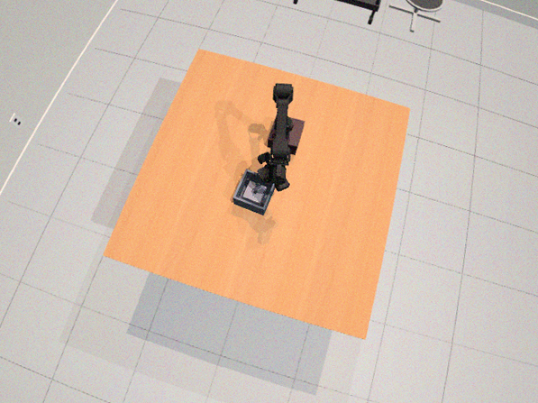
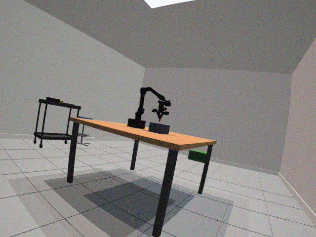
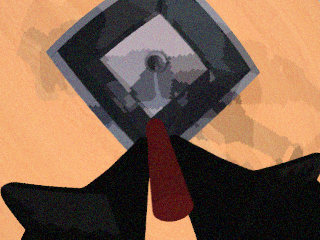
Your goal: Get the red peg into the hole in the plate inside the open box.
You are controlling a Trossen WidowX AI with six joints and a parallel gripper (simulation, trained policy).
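Now: gripper tip 10 mm below the red peg. The rest, counted from my gripper tip: dark box 30 mm ahead, 60 mm to the right, 120 mm below; then plate 30 mm ahead, 60 mm to the right, 100 mm below.
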